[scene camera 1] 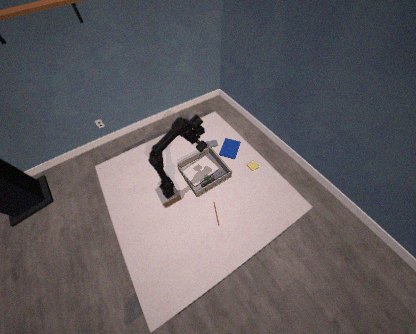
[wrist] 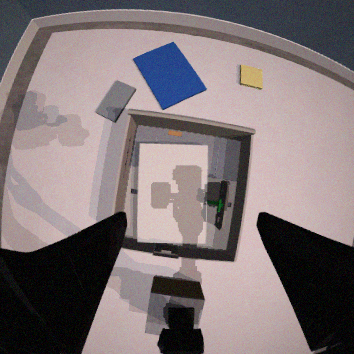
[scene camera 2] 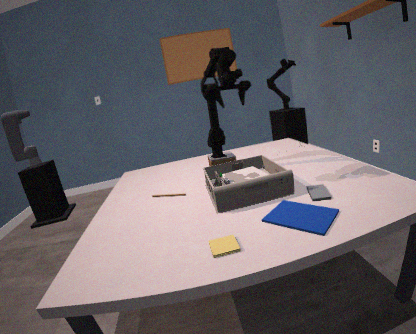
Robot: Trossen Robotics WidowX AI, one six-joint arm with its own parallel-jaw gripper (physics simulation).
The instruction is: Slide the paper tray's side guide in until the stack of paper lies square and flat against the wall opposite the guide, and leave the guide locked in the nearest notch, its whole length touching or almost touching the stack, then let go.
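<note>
The grey paper tray stands on the table. Its white paper stack lies flat, partly shaded. In the wrist view a narrow floor strip shows between the stack and the left wall. The dark side guide with its green part stands right of the stack, and a gap shows between bar and paper. Whether it sits in a notch cannot be told. My gripper is open and empty, high above the tray, its fingers left and right of it in the wrist view.
Beyond the tray lie a blue book, a grey flat block and a yellow pad. A thin brown stick lies beside the tray.
</note>
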